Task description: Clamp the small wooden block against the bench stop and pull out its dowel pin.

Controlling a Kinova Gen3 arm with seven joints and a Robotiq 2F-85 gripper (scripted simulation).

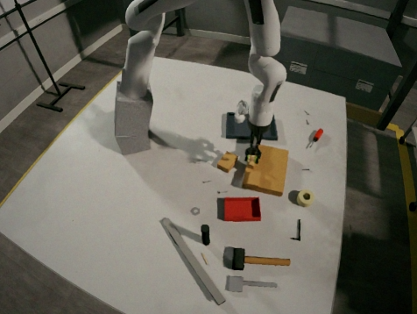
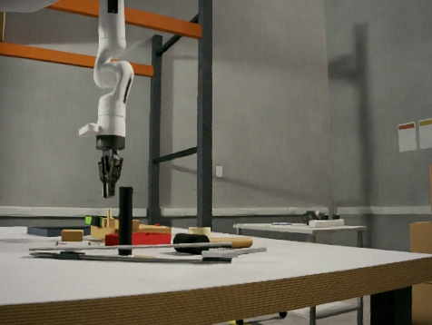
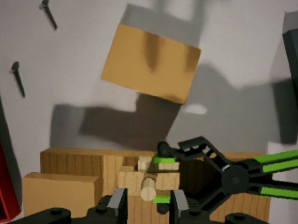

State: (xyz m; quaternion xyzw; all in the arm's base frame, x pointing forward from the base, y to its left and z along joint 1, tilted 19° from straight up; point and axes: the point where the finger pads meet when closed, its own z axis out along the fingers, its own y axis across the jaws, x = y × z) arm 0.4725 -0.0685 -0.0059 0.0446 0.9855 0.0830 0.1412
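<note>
My gripper is now 70 mm above the dowel pin. Also, from my hand: pale wooden block (80 mm below); wooden bench board (100 mm below, 60 mm ahead); tan wooden block (110 mm below, 90 mm behind).
</note>
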